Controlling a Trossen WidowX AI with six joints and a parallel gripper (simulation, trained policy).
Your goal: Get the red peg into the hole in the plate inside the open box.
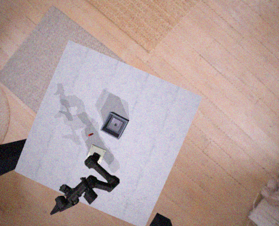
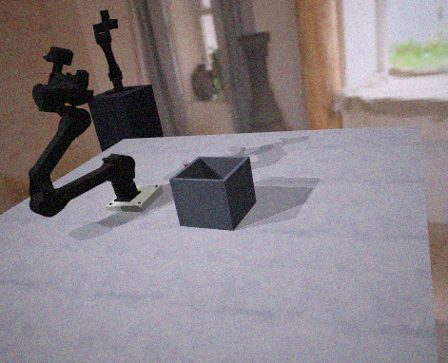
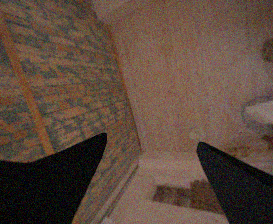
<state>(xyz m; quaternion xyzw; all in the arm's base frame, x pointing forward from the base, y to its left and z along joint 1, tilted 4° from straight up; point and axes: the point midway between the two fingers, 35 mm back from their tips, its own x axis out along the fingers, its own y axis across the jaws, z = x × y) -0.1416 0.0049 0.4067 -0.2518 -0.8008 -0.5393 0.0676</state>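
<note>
Now: the red peg 350 mm ahead of my gripper tip, 130 mm to the left of it and 390 mm below it. Round my gripper tip: light grey plate (530 mm ahead, 10 mm to the right, 390 mm below).
</note>
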